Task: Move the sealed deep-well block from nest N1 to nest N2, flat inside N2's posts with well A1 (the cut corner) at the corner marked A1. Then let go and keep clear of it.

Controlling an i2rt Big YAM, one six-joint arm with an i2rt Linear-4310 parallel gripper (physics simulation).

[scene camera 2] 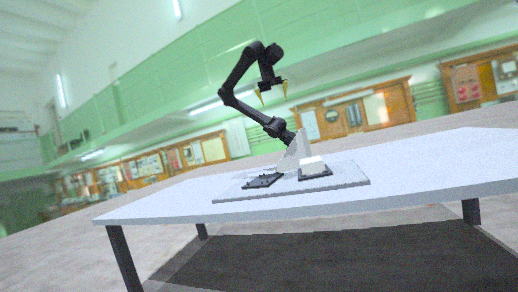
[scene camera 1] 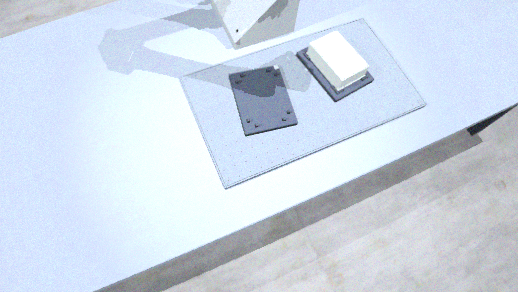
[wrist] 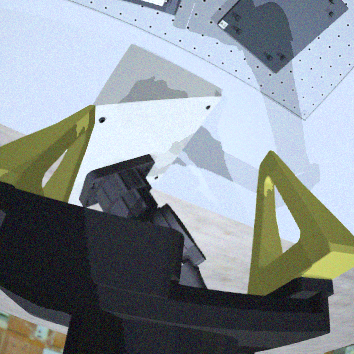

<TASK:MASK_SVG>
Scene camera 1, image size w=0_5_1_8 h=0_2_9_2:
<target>white deep-well block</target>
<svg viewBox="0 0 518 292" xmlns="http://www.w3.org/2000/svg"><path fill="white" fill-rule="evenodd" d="M334 31L311 42L306 54L327 80L339 91L363 78L369 65L338 31Z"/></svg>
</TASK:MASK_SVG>
